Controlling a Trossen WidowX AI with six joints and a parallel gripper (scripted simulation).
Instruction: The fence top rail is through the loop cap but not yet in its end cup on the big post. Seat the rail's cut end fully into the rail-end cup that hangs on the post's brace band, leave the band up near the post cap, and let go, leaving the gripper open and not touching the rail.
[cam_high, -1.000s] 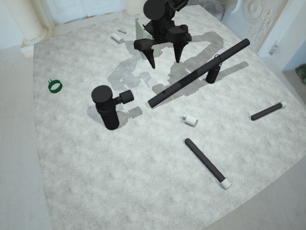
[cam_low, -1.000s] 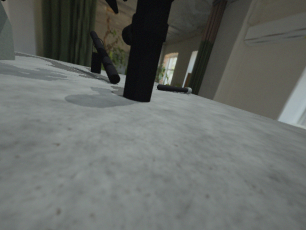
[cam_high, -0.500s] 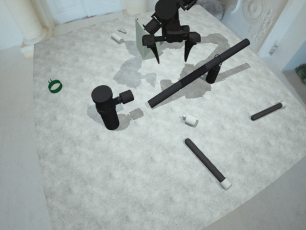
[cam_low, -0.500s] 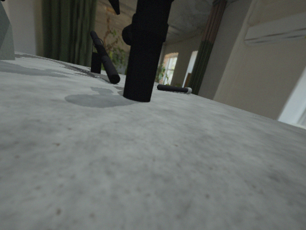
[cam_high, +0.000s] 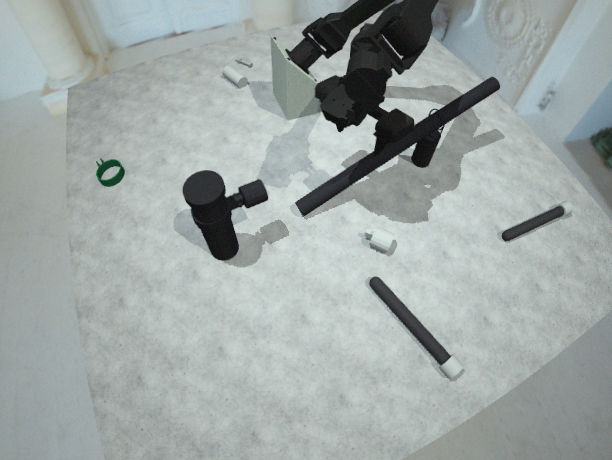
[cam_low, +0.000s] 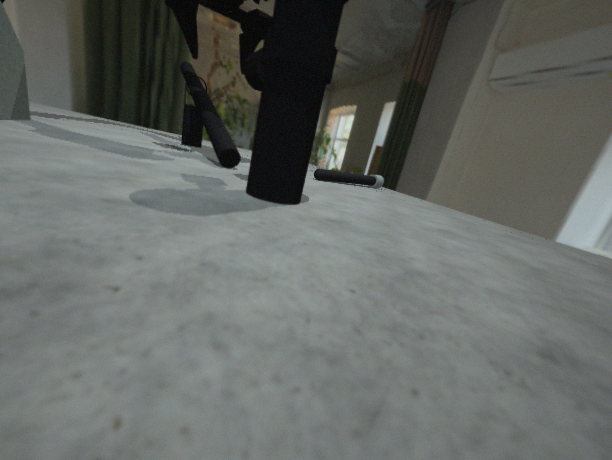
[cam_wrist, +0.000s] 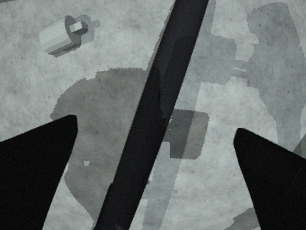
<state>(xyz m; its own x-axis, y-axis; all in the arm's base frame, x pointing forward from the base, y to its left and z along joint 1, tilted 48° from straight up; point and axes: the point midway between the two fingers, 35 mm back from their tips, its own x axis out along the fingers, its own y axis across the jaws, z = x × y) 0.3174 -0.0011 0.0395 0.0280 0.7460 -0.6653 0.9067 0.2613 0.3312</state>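
The white fitting lies 14 cm below my gripper tip, 13 cm ahead of it and 1 cm to the left of it. Also, from my gripper tip: small post 21 cm to the left, 6 cm below, 5 cm behind; white cylinder 48 cm behind, 17 cm to the right, 14 cm below.
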